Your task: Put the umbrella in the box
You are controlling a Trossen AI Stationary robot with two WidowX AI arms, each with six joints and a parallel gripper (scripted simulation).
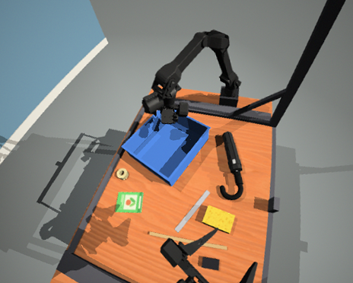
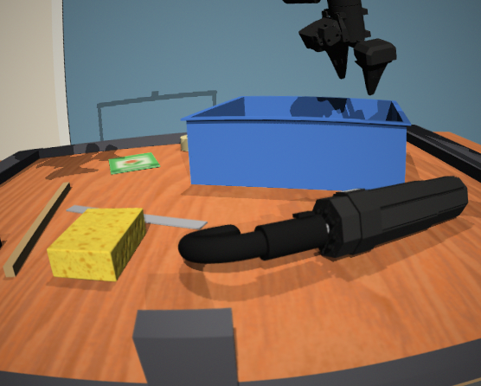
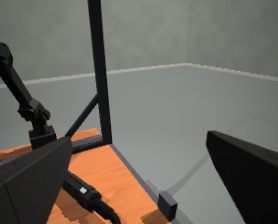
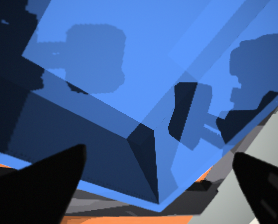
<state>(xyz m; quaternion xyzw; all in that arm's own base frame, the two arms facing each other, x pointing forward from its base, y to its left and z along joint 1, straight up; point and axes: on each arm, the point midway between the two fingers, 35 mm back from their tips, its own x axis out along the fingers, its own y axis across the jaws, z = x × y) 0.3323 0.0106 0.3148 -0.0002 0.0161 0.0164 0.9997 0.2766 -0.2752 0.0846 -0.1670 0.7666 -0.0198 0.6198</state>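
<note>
The folded black umbrella is 33 cm behind my right hand, 14 cm below it and 8 cm to the left of it. The rest, counted from my right hand: grey strip (33 cm to the left, 25 cm behind, 16 cm below); then blue storage box (11 cm below, 9 cm to the left, 3 cm behind); then wooden stick (45 cm to the left, 26 cm behind, 15 cm below).
</note>
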